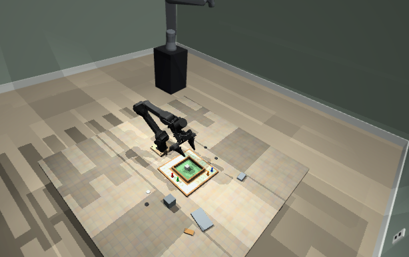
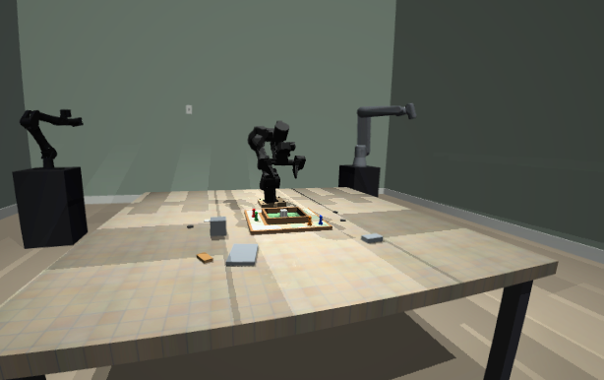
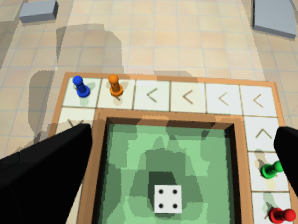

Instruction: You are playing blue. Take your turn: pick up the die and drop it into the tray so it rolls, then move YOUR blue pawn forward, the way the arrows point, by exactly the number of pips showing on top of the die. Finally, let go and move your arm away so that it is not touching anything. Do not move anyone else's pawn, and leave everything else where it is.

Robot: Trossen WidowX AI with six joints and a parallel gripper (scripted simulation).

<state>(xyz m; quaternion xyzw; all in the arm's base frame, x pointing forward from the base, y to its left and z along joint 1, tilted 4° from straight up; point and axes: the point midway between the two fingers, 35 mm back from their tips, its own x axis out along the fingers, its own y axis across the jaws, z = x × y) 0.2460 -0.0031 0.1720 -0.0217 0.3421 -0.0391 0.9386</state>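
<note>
Now: the blue pawn 12 cm ahead of my gripper tip, 10 cm to the left of it and 14 cm below it. Round my gripper tip: white die 2 cm behind, 14 cm below; then green pawn 1 cm ahead, 11 cm to the right, 14 cm below; then green tray 16 cm below.
</note>
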